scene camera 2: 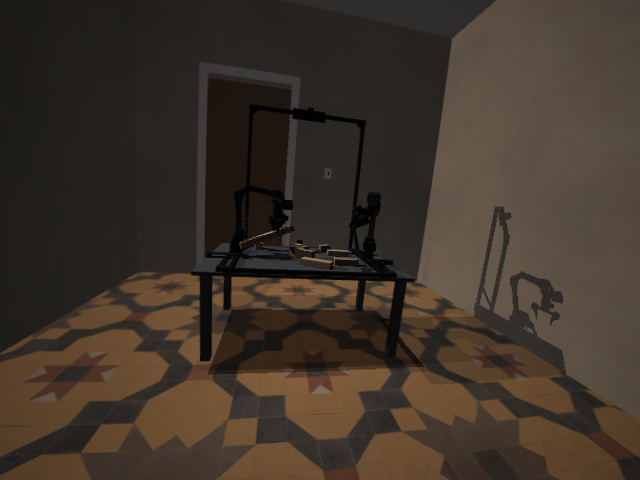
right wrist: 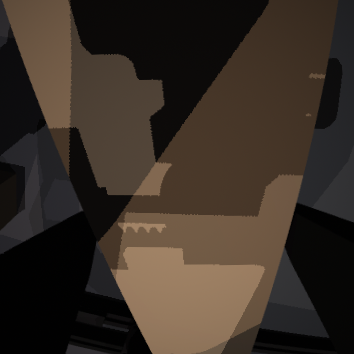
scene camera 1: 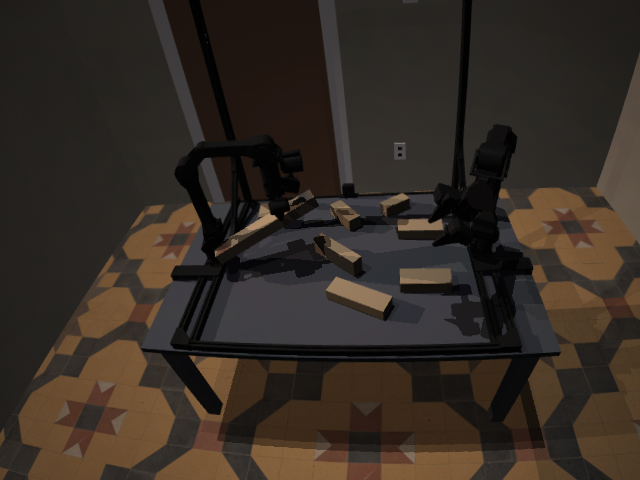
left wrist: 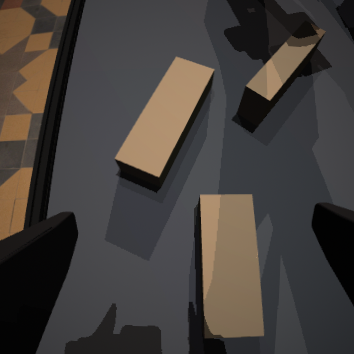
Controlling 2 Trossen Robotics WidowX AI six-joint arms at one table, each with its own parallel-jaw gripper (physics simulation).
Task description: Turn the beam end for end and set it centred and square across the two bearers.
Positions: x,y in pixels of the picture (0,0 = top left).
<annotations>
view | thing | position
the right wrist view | my right gripper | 187,217
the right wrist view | long beam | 185,137
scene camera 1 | my left gripper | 430,233
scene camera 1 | my right gripper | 280,214
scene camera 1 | long beam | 305,202
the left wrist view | my left gripper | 196,219
</annotations>
